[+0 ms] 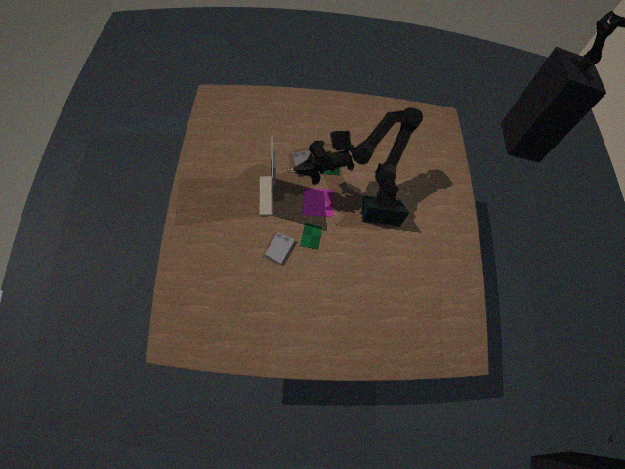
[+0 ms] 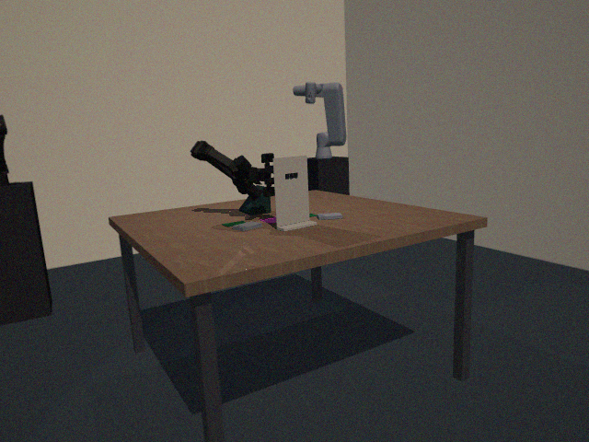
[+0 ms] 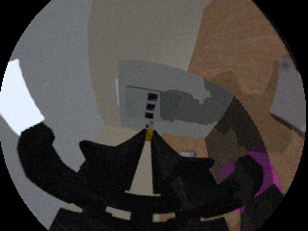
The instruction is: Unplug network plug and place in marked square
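Now: the magenta marked square 11 cm behind my gripper tip and 21 cm below it. The rest, counted from my gripper tip: pale upright panel (8 cm ahead, 8 cm below).
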